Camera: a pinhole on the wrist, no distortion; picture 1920 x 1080 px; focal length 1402.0 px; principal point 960.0 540.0 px. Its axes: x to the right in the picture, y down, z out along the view. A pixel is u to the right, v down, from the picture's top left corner.
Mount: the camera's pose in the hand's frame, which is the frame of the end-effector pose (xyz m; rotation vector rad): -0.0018 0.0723 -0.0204 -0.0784 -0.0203 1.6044
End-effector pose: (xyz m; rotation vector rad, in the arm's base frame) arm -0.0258 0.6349 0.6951 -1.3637 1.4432 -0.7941
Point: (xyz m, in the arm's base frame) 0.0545 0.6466 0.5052
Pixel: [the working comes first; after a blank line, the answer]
In the camera's frame: 0.0696 -0.0488 0.1590

1573.5 109.6
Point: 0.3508 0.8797 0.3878
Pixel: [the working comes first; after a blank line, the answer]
In the camera's frame: 0.1051 0.1048 0.5210

1242.8 822.0
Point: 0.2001 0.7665 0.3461
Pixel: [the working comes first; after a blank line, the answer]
In the camera's frame: 0.1796 0.0057 0.3730

1635.0 561.4
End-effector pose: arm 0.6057 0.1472 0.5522 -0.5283 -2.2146 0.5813
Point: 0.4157 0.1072 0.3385
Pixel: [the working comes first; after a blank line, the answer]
In the camera's frame: -0.0314 0.0076 0.3032

815.0 574.9
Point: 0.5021 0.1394 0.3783
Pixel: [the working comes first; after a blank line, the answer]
In the camera's frame: -0.0074 0.0259 0.2075

910.0 715.0
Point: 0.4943 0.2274 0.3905
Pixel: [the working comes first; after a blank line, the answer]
In the camera's frame: 0.0544 -0.0339 0.1839

1375.0 281.6
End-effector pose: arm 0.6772 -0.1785 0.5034 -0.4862 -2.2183 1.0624
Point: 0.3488 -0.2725 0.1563
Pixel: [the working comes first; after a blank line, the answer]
In the camera's frame: 0.1065 -0.0936 0.4607

1284.2 255.2
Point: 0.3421 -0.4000 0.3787
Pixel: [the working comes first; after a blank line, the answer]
In the camera's frame: -0.1466 -0.0997 0.4197

470.4 207.0
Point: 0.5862 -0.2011 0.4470
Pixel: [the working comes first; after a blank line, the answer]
In the camera's frame: -0.0524 -0.0408 0.1173

333.3 52.3
